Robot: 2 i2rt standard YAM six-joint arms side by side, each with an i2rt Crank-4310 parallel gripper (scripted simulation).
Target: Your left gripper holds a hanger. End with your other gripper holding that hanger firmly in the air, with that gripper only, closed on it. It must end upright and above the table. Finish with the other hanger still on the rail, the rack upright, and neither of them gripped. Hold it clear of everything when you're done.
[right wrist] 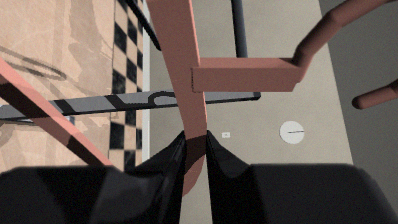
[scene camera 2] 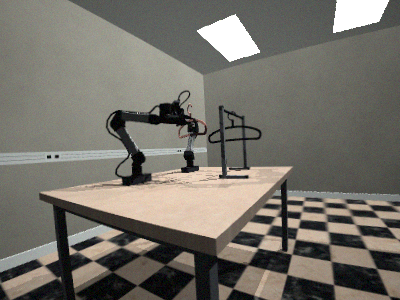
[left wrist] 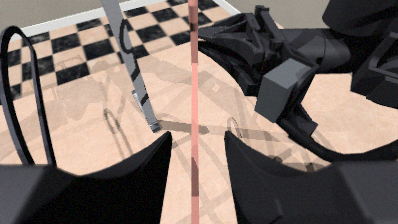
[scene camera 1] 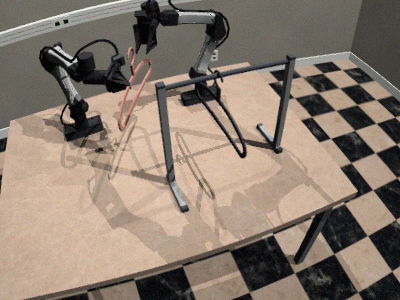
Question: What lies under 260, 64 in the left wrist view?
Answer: My right gripper.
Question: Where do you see a salmon hanger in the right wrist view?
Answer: At 191, 76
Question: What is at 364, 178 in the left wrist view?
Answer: My left gripper.
